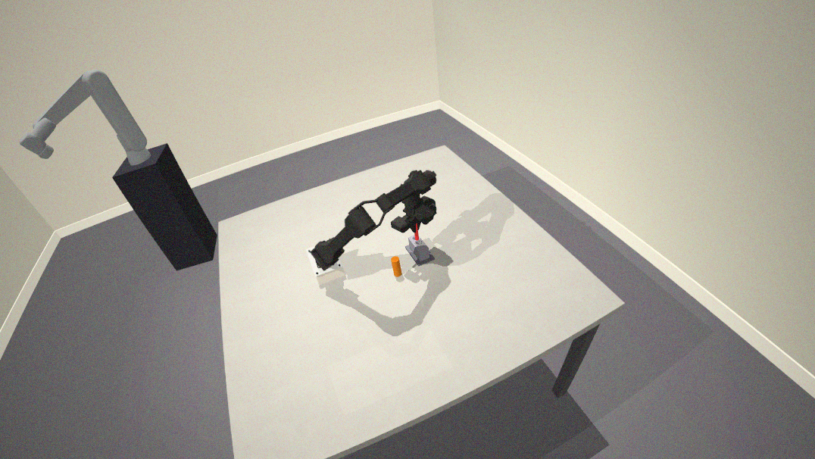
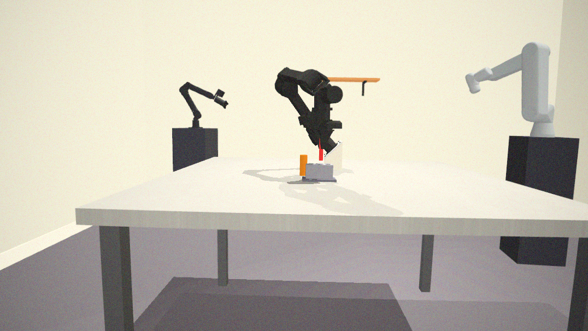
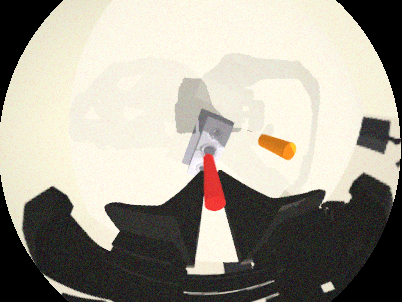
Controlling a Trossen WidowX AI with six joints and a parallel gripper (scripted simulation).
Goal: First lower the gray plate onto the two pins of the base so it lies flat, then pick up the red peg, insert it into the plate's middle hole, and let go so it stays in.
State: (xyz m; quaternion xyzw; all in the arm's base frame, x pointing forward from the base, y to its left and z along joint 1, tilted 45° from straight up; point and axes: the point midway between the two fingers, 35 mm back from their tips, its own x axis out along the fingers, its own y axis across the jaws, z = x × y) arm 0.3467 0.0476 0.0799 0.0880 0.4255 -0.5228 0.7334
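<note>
Right now the gray plate is 1 cm to the right of my gripper tip and 7 cm below it. Round my gripper tip: base 1 cm to the right, 10 cm below; red peg right at my gripper tip; orange cylinder 11 cm behind, 8 cm to the right, 7 cm below.
</note>
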